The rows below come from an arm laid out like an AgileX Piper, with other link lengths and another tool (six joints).
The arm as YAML. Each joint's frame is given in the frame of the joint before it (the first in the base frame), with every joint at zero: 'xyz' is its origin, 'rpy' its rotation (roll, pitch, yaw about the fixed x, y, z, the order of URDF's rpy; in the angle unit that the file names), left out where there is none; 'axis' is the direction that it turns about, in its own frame. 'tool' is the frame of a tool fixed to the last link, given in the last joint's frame.
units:
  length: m
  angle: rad
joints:
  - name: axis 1
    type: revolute
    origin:
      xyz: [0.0, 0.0, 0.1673]
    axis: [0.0, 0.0, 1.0]
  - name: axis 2
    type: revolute
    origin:
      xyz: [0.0, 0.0, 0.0]
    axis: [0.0, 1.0, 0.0]
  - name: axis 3
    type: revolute
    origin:
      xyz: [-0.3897, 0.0, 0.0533]
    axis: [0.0, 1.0, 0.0]
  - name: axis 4
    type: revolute
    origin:
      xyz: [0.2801, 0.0, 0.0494]
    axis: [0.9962, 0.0, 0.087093]
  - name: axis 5
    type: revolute
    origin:
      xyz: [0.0, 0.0, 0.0]
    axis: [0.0, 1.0, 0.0]
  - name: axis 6
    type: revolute
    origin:
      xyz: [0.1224, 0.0, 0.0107]
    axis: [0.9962, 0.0, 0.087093]
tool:
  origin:
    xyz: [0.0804, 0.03, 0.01]
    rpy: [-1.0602, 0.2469, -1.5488]
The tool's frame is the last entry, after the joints.
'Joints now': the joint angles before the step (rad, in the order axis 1, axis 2, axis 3, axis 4, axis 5, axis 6). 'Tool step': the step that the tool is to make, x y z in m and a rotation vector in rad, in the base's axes. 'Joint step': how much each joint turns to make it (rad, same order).
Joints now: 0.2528, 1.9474, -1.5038, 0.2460, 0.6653, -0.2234
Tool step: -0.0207, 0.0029, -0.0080, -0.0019, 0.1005, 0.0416
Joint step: 0.0000, -0.0002, 0.0002, 0.0305, 0.1067, -0.0308
